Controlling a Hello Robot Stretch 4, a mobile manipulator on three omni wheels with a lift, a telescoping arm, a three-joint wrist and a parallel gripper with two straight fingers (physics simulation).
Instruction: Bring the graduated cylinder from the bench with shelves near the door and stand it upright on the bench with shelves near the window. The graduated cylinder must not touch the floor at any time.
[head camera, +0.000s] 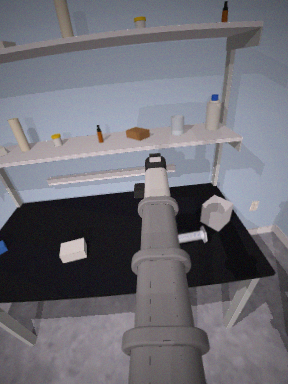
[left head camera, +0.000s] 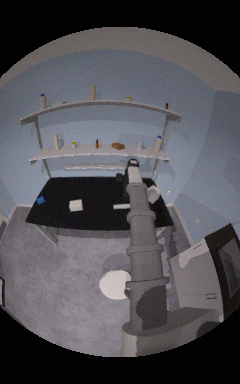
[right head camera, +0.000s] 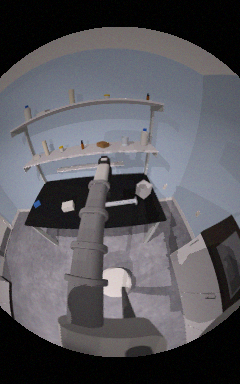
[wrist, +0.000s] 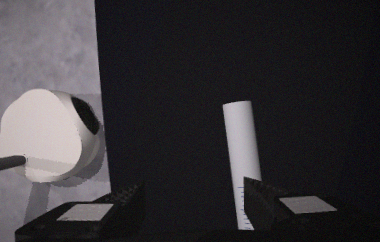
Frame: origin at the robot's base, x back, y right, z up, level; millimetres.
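Seen in the pictures: gripper, fingertip midpoint: (left head camera: 124, 197) (right head camera: 108, 194) (wrist: 194, 196); robot's base, origin of the base link: (left head camera: 115, 283) (right head camera: 114, 281).
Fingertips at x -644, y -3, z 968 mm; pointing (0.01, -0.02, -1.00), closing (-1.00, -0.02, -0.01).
Pixels of each thing's top centre, then the offset from my fingertips to it. "spot": a spot on its surface instead. Level surfaces: height alone.
- graduated cylinder, surface spot: (wrist: 242, 145) (left head camera: 120, 204) spot: dx -75, dy -16, dz -185 mm
- black bench top, its level: dz -234 mm
- white box, middle of its top: (head camera: 72, 246) (left head camera: 75, 203) (right head camera: 66, 203) dx -45, dy -446, dz -176 mm
- blue block, surface spot: (head camera: 2, 247) spot: dx -64, dy -882, dz -198 mm
- pale angular object, middle of its top: (head camera: 218, 203) (right head camera: 144, 184) (left head camera: 154, 189) dx -241, dy +334, dz -104 mm
The graduated cylinder (head camera: 192, 236) (left head camera: 121, 206) (right head camera: 121, 203) (wrist: 242, 145) lies on its side on the black bench top (head camera: 115, 215) (wrist: 165, 75), its foot toward the right end in the head view. The arm hides part of it there. My gripper (wrist: 194, 196) is open and points down over the bench top, with nothing between its fingers. In the wrist view the cylinder's plain end extends past the right finger, which covers part of its marked side; the foot is hidden. In the head views the arm hides most of the gripper. Which bench this is cannot be told.
A white box (head camera: 73, 250) and a blue block (head camera: 2, 247) lie left; a pale angular object (head camera: 216, 213) is beyond the cylinder's foot. Two shelves with bottles and jars hang behind. A round white stool (left head camera: 114, 285) (wrist: 42, 132) stands before the bench, a white cabinet (left head camera: 195, 275) at right.
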